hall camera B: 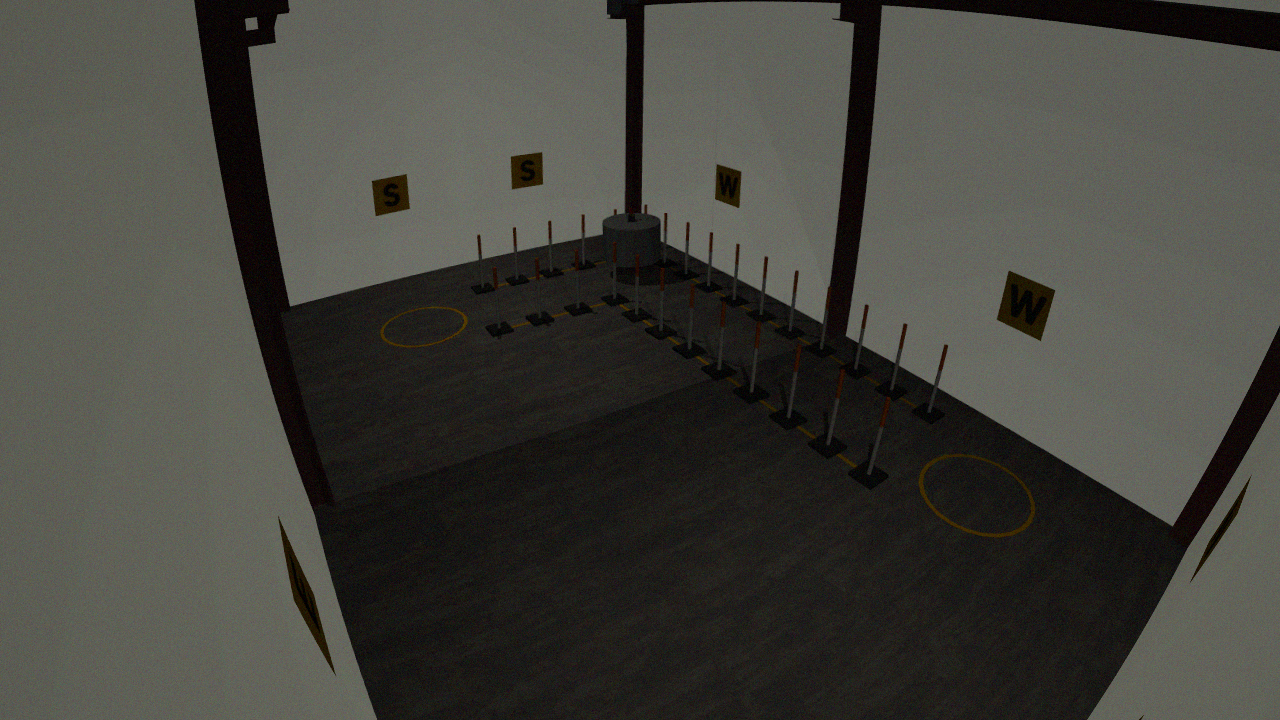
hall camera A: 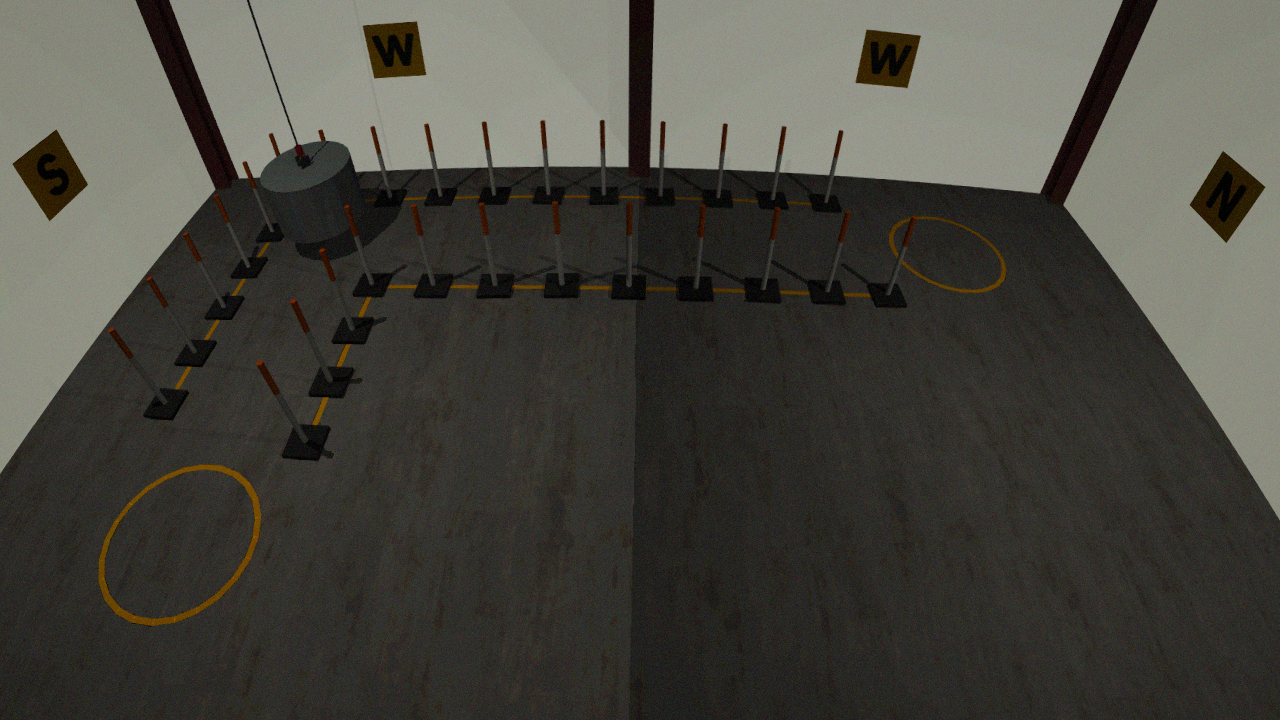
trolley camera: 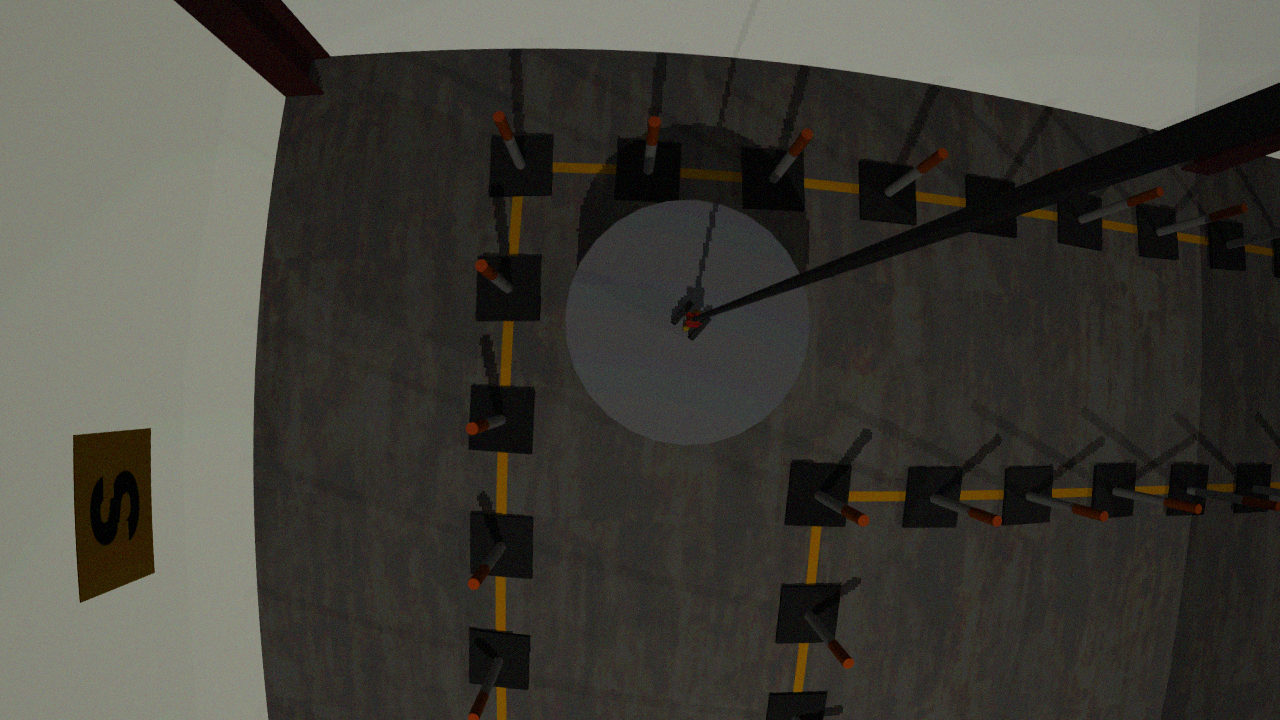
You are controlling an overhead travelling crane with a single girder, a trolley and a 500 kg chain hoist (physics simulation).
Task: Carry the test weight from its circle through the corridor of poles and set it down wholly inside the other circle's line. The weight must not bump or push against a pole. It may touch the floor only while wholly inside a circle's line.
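Note:
The grey cylindrical test weight (hall camera A: 313,205) (hall camera B: 631,246) (trolley camera: 626,385) hangs upright from the hook (hall camera A: 302,160) (hall camera B: 631,217) (trolley camera: 691,322), a little above the floor, with its shadow below. It is at the corridor's corner bend. In the trolley view its upper edge is close to two bases of the wall-side row, and the inner corner pole (trolley camera: 839,506) stands apart at its lower right. One circle (hall camera A: 258,519) (hall camera B: 425,307) lies beyond the short leg, the other circle (hall camera A: 1004,264) (hall camera B: 993,535) beyond the long leg. The weight is outside both circles.
Orange-tipped poles on black bases line both legs. The outer corner pole (trolley camera: 508,140) is at the weight's upper left, and a left-row pole (trolley camera: 494,275) stands beside it. The hoist chain (trolley camera: 895,254) slants right in the trolley view. Walls stand behind the outer rows.

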